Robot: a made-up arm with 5 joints. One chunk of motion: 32 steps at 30 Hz.
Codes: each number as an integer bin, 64 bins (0 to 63) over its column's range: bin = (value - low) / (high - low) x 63, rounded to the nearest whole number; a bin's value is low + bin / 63 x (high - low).
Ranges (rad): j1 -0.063..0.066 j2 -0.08..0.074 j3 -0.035..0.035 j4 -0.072..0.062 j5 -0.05..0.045
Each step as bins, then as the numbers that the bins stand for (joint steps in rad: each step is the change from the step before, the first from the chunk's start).
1 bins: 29 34 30 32 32
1 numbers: -0.00362 0.00311 -0.00167 -0.00394 -0.00175
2 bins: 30 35 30 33 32
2 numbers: -0.00157 0.00556 -0.00167 -0.00181 -0.00175
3 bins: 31 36 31 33 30
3 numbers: 0.00048 0.00800 -0.00056 -0.00181 -0.00476
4 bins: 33 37 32 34 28
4 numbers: 0.00457 0.01044 0.00056 0.00032 -0.00778
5 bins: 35 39 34 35 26
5 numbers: 0.00867 0.01533 0.00278 0.00244 -0.01079
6 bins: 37 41 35 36 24
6 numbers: 0.01276 0.02022 0.00389 0.00457 -0.01381
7 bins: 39 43 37 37 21
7 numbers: 0.01686 0.02511 0.00611 0.00670 -0.01833
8 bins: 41 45 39 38 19
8 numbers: 0.02095 0.03000 0.00833 0.00883 -0.02135
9 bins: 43 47 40 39 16
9 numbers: 0.02505 0.03489 0.00944 0.01095 -0.02587
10 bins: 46 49 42 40 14
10 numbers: 0.03119 0.03978 0.01167 0.01308 -0.02889
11 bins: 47 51 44 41 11
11 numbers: 0.03324 0.04467 0.01389 0.01521 -0.03341
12 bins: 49 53 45 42 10
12 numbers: 0.03733 0.04956 0.01500 0.01733 -0.03492
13 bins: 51 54 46 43 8
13 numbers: 0.04143 0.05200 0.01611 0.01946 -0.03794
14 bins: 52 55 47 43 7
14 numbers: 0.04348 0.05444 0.01722 0.01946 -0.03944
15 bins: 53 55 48 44 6
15 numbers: 0.04552 0.05444 0.01833 0.02159 -0.04095
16 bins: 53 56 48 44 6
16 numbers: 0.04552 0.05689 0.01833 0.02159 -0.04095
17 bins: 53 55 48 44 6
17 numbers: 0.04552 0.05444 0.01833 0.02159 -0.04095
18 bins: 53 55 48 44 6
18 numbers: 0.04552 0.05444 0.01833 0.02159 -0.04095
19 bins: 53 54 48 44 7
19 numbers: 0.04552 0.05200 0.01833 0.02159 -0.03944
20 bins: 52 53 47 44 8
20 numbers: 0.04348 0.04956 0.01722 0.02159 -0.03794
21 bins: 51 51 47 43 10
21 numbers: 0.04143 0.04467 0.01722 0.01946 -0.03492
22 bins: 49 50 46 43 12
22 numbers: 0.03733 0.04222 0.01611 0.01946 -0.03190
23 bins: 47 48 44 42 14
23 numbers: 0.03324 0.03733 0.01389 0.01733 -0.02889
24 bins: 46 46 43 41 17
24 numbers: 0.03119 0.03244 0.01278 0.01521 -0.02437
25 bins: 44 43 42 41 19
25 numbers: 0.02710 0.02511 0.01167 0.01521 -0.02135
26 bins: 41 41 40 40 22
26 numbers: 0.02095 0.02022 0.00944 0.01308 -0.01683
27 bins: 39 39 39 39 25
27 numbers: 0.01686 0.01533 0.00833 0.01095 -0.01230
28 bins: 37 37 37 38 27
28 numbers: 0.01276 0.01044 0.00611 0.00883 -0.00929
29 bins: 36 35 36 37 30
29 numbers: 0.01071 0.00556 0.00500 0.00670 -0.00476
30 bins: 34 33 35 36 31
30 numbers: 0.00662 0.00067 0.00389 0.00457 -0.00325
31 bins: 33 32 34 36 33
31 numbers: 0.00457 -0.00178 0.00278 0.00457 -0.00024
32 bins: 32 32 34 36 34
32 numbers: 0.00252 -0.00178 0.00278 0.00457 0.00127
